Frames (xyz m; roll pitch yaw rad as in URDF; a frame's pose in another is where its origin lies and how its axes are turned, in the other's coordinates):
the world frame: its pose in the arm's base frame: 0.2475 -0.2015 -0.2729 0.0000 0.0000 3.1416
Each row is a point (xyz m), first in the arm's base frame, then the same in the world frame.
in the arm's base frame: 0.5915 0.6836 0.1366
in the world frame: -0.3440 -0.8851 0.4095
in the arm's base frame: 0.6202 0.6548 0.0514
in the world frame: -0.3727 -0.8563 0.3243
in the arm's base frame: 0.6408 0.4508 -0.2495
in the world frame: -0.3933 -0.6523 0.0234
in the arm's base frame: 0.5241 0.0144 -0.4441
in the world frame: -0.2766 -0.2159 -0.1712
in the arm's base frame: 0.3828 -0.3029 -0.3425
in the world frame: -0.1353 0.1014 -0.0696
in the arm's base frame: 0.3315 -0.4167 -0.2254
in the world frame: -0.0840 0.2152 0.0475
